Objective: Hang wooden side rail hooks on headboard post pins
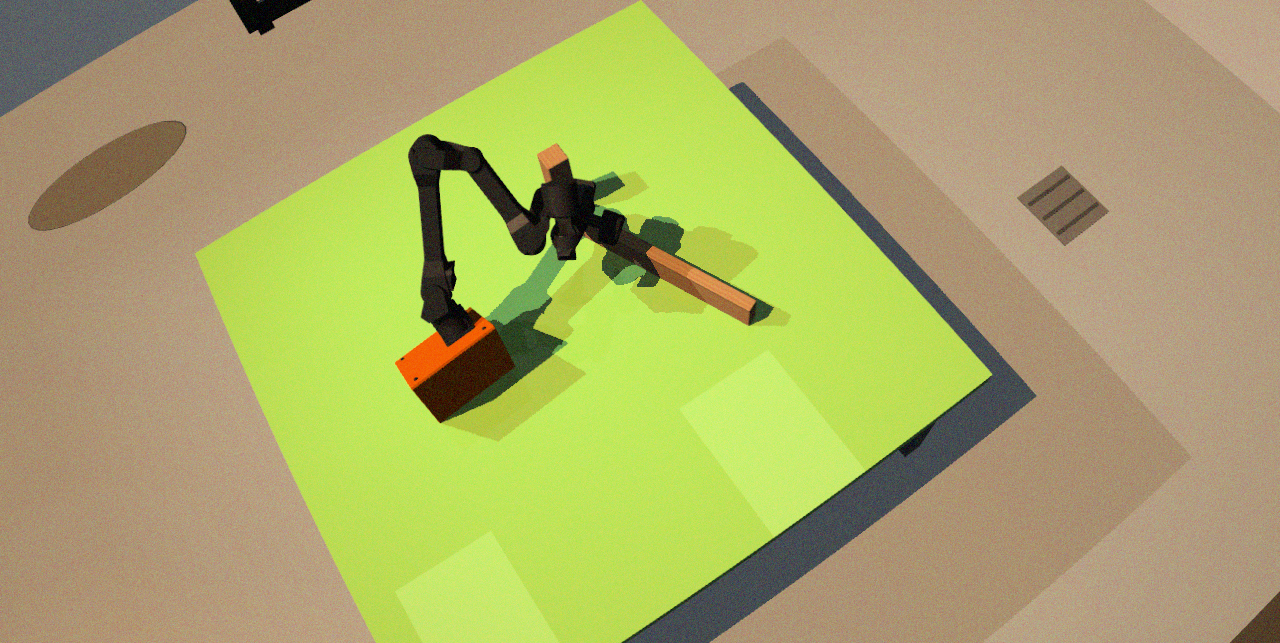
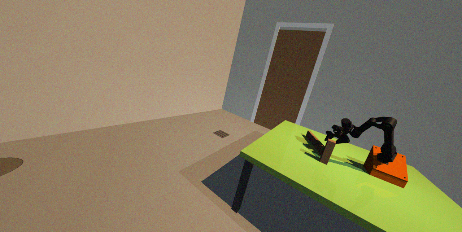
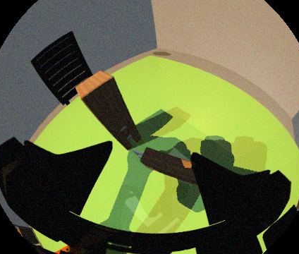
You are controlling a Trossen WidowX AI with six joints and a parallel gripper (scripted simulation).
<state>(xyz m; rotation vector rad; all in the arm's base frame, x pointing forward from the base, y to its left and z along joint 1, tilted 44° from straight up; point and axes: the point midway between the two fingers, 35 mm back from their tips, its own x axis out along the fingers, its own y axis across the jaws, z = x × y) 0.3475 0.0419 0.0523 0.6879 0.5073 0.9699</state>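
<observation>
Now: gripper tip 110 mm to the right of the headboard post, 40 mm above it and 10 mm short of it.
</observation>
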